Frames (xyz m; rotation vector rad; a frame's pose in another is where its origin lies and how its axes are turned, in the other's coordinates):
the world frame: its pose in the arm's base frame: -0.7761 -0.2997 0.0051 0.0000 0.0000 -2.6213
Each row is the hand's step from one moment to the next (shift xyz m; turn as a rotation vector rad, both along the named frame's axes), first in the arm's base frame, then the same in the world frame.
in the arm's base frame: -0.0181 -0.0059 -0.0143 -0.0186 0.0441 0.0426
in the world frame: 0.0186 -0.0039 -0.0143 -0.0058 -0.0475 0.0426
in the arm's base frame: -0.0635 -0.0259 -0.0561 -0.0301 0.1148 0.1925
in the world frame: 0.0680 -0.0091 -0.0561 -0.0310 -0.1146 0.1925
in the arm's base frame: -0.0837 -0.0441 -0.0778 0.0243 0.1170 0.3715
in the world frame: 0.0945 -0.0033 -0.0778 -0.0792 -0.0894 0.3715
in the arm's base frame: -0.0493 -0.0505 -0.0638 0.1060 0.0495 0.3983
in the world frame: 0.0679 0.0193 -0.0638 -0.1166 0.0097 0.3983
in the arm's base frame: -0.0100 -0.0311 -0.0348 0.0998 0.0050 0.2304
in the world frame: 0.0241 0.0220 -0.0348 -0.0891 0.0453 0.2304
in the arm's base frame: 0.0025 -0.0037 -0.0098 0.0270 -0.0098 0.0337
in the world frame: -0.0003 0.0045 -0.0098 -0.0186 0.0219 0.0337
